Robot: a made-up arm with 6 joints.
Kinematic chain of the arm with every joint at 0, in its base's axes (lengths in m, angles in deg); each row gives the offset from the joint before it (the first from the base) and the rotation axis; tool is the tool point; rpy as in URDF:
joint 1: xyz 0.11 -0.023 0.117 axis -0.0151 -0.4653 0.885
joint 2: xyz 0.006 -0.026 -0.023 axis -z
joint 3: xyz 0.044 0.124 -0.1 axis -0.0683 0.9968 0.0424
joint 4: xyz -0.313 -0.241 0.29 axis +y
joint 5: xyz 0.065 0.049 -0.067 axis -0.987 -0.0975 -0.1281
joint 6: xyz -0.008 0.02 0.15 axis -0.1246 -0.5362 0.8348
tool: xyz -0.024 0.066 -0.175 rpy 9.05 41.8 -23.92
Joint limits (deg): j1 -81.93..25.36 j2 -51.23..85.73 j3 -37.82..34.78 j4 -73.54..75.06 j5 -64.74..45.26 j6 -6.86..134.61
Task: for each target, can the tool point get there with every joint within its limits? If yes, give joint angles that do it. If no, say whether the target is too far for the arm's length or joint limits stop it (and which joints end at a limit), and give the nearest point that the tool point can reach.
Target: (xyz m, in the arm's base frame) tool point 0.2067 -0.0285 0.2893
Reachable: yes | joints -73.20 42.11 22.84 -0.90 -37.60 55.09
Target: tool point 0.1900 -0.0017 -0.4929
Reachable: no: joint limits stop it (at a limit: joint 1, joint 2, joint 3, joint 4, joint 6) | nearest point 0.2637 0.1645 -0.2135 | short by 0.333 m
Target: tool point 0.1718 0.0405 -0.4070
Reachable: no: joint limits stop it (at a limit: joint 1, joint 2, joint 3, joint 6) | nearest point 0.2532 0.1617 -0.2079 | short by 0.247 m
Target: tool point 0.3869 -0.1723 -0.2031
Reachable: no: joint limits stop it (at a limit: joint 1, joint 2, joint 6) | nearest point 0.3230 0.0821 -0.0653 | short by 0.296 m
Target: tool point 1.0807 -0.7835 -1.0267
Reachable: no: too far | nearest point 0.1055 -0.4019 -0.1652 | short by 1.356 m
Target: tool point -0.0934 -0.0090 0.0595
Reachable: yes | joints 16.88 29.58 -24.59 -27.89 31.30 20.26
